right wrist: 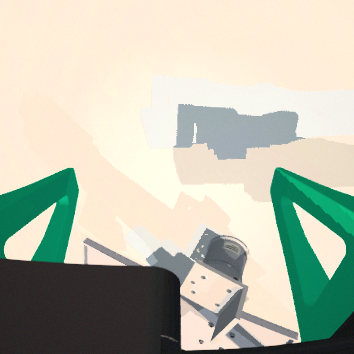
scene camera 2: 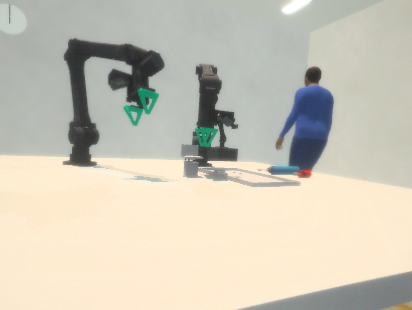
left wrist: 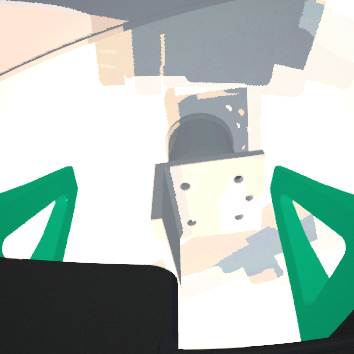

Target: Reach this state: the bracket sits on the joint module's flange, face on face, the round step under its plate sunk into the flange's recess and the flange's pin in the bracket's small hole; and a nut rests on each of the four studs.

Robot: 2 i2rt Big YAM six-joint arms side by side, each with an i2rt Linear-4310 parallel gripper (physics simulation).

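The grey bracket stands on top of the dark grey joint module, its side plate upright. A narrow darker band shows between bracket and module in scene camera 2; how deep the round step sits is hidden. Dark holes show in the bracket's plate, with no nuts on it. Small dark nuts lie on the tray. My left gripper is open above the bracket, which shows between its fingers. My right gripper is open and empty, high above the table.
The flat tray lies beside the module, its raised rim close to it. A blue cylindrical tool and a red piece lie beyond the tray. A person in blue stands behind the table.
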